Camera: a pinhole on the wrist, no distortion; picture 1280 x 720 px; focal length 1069.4 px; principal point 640.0 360.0 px. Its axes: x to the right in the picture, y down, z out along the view. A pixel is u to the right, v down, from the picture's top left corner.
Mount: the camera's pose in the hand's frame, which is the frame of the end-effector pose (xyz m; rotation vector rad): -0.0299 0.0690 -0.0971 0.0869 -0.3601 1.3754
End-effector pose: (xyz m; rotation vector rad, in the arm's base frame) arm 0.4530 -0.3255 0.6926 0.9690 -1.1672 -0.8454
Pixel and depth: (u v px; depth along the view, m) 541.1 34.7 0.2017
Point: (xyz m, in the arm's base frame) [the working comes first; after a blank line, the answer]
In the camera's frame: -0.0187 -0.0614 0.2017

0.3552 -0.3348 0.6845
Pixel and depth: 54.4 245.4 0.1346
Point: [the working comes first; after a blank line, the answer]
In the camera's frame: -0.0737 -0.0144 0.1346

0.4311 -0.2921 0.6382
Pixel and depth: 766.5 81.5 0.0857
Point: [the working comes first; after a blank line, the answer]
In the camera's frame: 0.0101 -0.0223 0.0857

0.4603 -0.2835 0.7308
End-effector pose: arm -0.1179 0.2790 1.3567 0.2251 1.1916 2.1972
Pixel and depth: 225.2 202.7 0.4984
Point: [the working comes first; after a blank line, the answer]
In the camera's frame: -0.1933 -0.0733 0.4984

0.2039 0.5588 1.3463
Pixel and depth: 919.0 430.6 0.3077
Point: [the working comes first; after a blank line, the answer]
In the camera's frame: 0.0803 0.0203 0.3077

0.0219 0.3431 1.5472
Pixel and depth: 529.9 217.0 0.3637
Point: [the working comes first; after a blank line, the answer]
In the camera's frame: -0.0374 -0.0486 0.3637

0.0650 0.4409 1.4455
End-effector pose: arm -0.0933 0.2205 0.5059 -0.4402 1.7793 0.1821
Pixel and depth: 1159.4 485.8 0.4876
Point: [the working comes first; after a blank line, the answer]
In the camera's frame: 0.2368 0.0574 0.4876

0.2514 0.5568 0.5203
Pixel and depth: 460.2 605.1 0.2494
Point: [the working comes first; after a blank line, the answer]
In the camera's frame: -0.0419 0.0572 0.2494

0.0497 0.2656 0.6147
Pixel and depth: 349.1 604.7 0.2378
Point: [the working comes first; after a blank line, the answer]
In the camera's frame: -0.0647 0.0544 0.2378

0.0411 0.2419 0.6196
